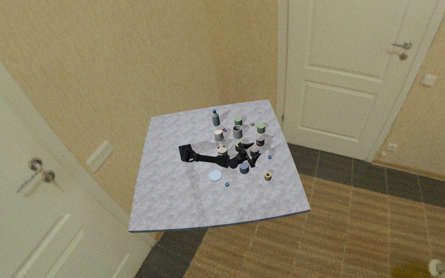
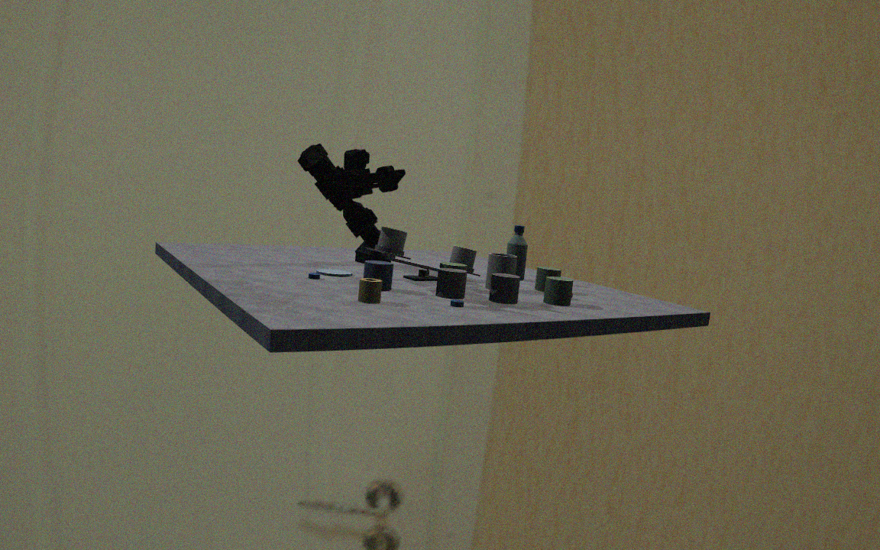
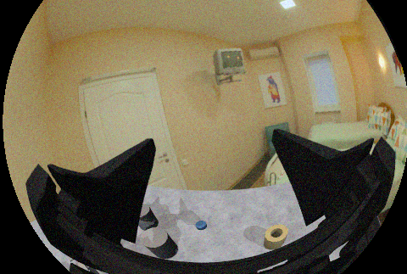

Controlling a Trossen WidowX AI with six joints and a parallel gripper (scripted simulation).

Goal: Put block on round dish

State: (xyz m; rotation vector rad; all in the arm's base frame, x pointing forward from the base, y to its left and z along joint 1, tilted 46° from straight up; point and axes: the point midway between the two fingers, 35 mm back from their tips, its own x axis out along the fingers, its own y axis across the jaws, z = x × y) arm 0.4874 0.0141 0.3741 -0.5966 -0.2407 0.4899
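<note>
Now: the greenish block 400 mm to the left of my gripper tip, 280 mm behind it and 240 mm below it. Round my gripper tip: balance beam: 270 mm to the left, 260 mm behind, 250 mm below; then pale blue round dish: 320 mm behind, 280 mm below, 20 mm to the left.
</note>
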